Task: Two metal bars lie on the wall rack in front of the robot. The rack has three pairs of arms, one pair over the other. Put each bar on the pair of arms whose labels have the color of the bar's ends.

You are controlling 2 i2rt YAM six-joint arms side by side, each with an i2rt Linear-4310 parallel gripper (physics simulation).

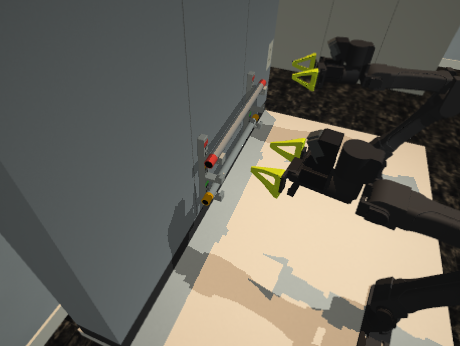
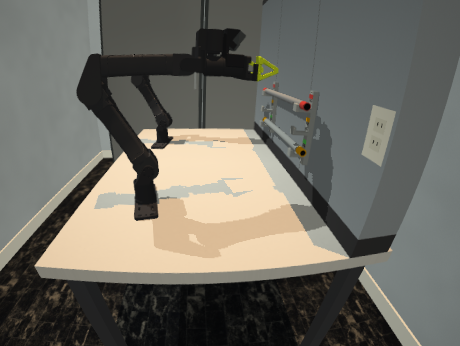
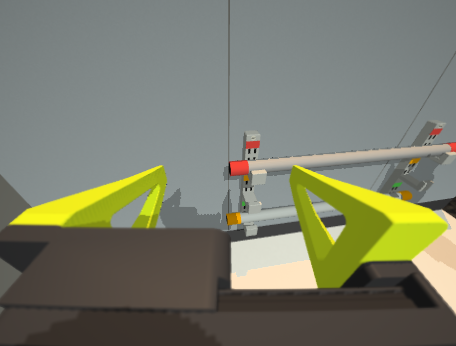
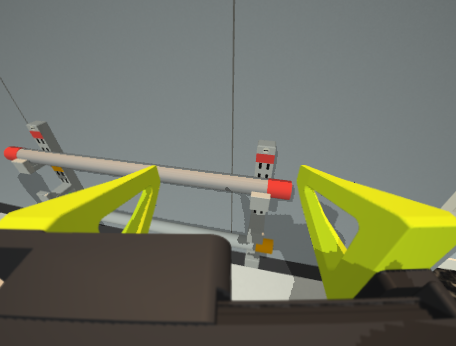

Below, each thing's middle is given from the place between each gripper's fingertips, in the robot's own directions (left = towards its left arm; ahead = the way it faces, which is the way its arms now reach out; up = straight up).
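My left gripper: 10 cm above red-ended bar (image 1: 218,149), 12 cm short of it, 28 cm to the left of it. Orange-ended bar (image 4: 236,240), from my left hand: 25 cm below, 13 cm ahead, 28 cm to the right.
Red-ended bar, from my right hand: 10 cm below, 12 cm ahead, 18 cm to the left. Orange-ended bar, from my right hand: 25 cm below, 13 cm ahead, 18 cm to the left.
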